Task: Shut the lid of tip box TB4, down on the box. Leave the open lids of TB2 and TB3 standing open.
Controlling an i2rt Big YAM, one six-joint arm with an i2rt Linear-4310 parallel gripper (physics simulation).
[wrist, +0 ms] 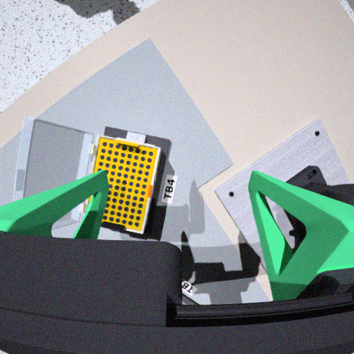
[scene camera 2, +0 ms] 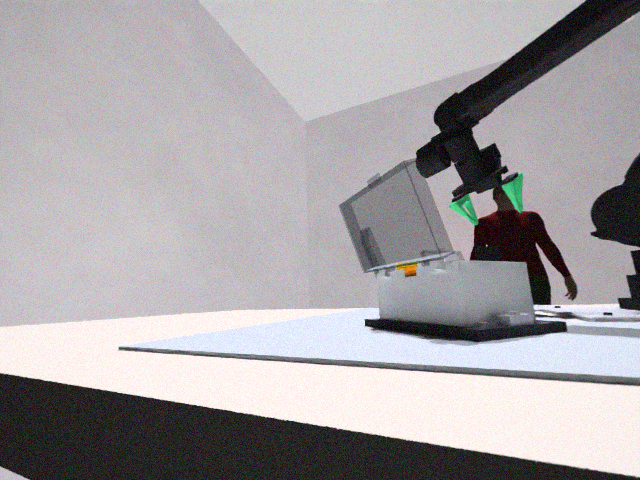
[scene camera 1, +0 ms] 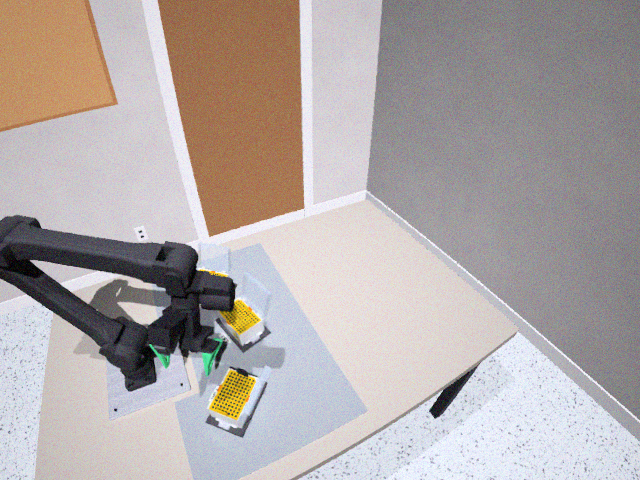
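Seen in the pictures: gripper, fingertip midpoint: (scene camera 2: 497, 218) (scene camera 1: 187, 371); arm's base at its link origin: (scene camera 1: 140, 369).
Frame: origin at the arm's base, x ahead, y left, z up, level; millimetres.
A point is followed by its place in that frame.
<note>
Tip box TB4 (scene camera 1: 233, 395) (scene camera 2: 449, 291) @[x 265, y 281, z 32 mm] (wrist: 125, 185) has a yellow tip rack and stands on a dark base. Its clear lid (scene camera 1: 256, 393) (scene camera 2: 395, 222) (wrist: 57, 160) stands open, leaning back on the side away from the arm. My gripper (scene camera 1: 187, 370) @[x 165, y -186, z 191 mm] (scene camera 2: 498, 217) @[x 165, y -186, z 191 mm] (wrist: 178, 178) is open and empty, above the box's height and toward the arm's side of it; the left finger overlaps the hinge side in the wrist view. In scene camera 1, a middle box (scene camera 1: 240, 316) @[x 329, y 20, z 52 mm] with open lid (scene camera 1: 256, 294) @[x 396, y 45, z 95 mm] and a back box (scene camera 1: 216, 272) @[x 308, y 235, z 53 mm] with open lid (scene camera 1: 214, 256) @[x 319, y 274, z 96 mm] are TB2 and TB3; which is which I cannot tell.
The boxes stand on a blue-grey mat (scene camera 1: 310, 392) @[x 422, y -263, z -5 mm] (scene camera 2: 232, 343) @[x 429, y 359, z -4 mm] (wrist: 150, 75) on the beige table (scene camera 1: 361, 268) @[x 805, y 79, z -8 mm]. The arm's metal base plate (scene camera 1: 149, 397) @[x 15, y -98, z 0 mm] (wrist: 225, 200) is beside the mat. The arm partly hides the back box. A person (scene camera 2: 509, 237) stands behind in scene camera 2.
</note>
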